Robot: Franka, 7 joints.
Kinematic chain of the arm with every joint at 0, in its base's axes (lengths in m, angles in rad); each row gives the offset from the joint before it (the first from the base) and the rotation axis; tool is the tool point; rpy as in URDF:
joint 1: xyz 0 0 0.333 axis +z
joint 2: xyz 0 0 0 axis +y
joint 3: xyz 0 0 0.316 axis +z
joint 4: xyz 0.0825 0 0 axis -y
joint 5: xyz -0.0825 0 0.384 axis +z
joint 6: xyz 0 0 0 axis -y
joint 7: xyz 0.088 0 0 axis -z
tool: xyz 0 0 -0.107 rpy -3.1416 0 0
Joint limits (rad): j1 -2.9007..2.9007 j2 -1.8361..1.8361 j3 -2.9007..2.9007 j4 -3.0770..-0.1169 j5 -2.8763..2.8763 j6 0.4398..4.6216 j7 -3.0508..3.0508
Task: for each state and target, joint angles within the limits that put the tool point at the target. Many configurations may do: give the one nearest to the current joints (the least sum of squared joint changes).
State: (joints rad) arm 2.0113 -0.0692 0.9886 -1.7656 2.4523 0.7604 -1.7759
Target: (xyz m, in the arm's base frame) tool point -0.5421 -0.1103 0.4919
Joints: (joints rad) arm 2.2845 0.3159 0.9863 -2.1851 2.4088 1.0103 -1.7759
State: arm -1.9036 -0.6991 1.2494 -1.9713 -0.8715 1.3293 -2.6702
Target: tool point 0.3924 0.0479 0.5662
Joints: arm -1.4093 -1.0005 1.3146 -2.0636 -0.7991 1.0414 -2.6702
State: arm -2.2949 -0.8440 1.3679 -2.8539 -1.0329 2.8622 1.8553
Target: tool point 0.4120 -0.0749 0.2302
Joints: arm -1.7706 -0.7099 1.5908 -2.6614 -1.0486 3.0252 1.8553
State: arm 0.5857 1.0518 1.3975 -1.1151 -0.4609 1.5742 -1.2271
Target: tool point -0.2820 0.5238 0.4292
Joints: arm 0.9446 1.0106 1.5475 -1.6094 -0.3775 1.4253 -1.2271
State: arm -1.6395 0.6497 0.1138 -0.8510 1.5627 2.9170 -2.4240
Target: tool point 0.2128 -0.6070 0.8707
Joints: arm -1.3264 0.4256 0.2991 -0.7311 1.5444 2.8192 -2.4240
